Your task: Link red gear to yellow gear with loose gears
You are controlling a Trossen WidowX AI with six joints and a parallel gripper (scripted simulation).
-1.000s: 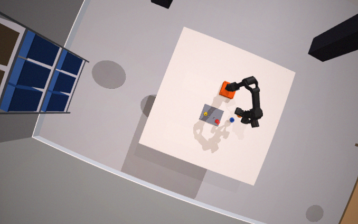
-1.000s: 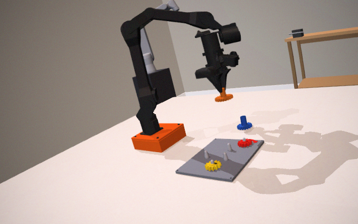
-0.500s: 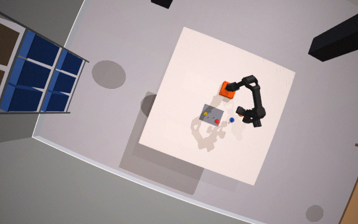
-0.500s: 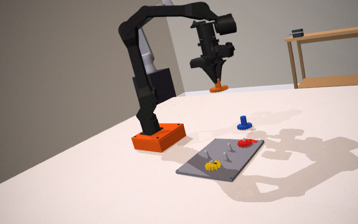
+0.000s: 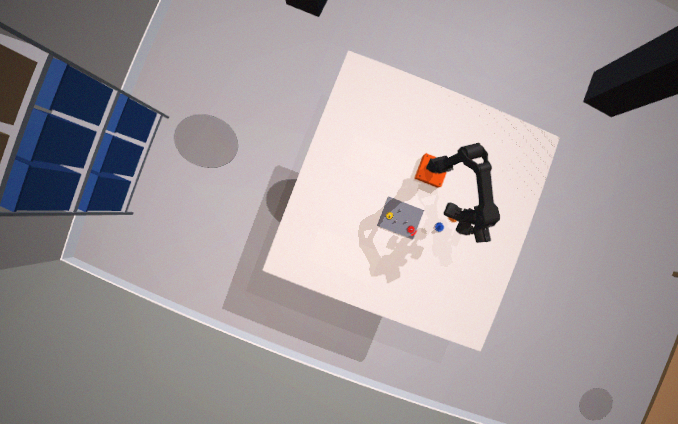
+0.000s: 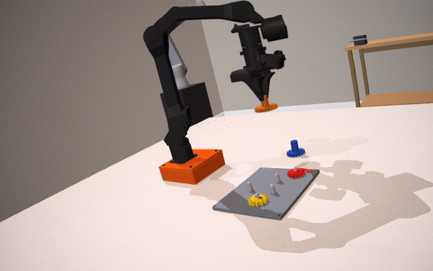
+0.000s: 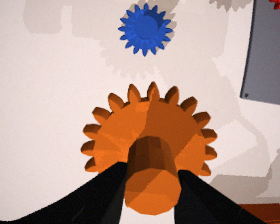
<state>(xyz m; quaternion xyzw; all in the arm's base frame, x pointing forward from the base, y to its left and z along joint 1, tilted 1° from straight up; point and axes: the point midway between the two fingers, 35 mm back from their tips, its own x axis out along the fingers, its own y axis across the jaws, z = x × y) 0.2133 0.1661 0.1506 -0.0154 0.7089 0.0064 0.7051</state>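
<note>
My gripper tip is now 14 cm short of the red gear, 13 cm to the left of it and 15 cm above it. From my gripper tip the other things lie so: red arrow 15 cm ahead, 10 cm to the right, 16 cm below; then blue gear 6 cm ahead, 1 cm to the left, 15 cm below; then orange gear 1 cm below.
</note>
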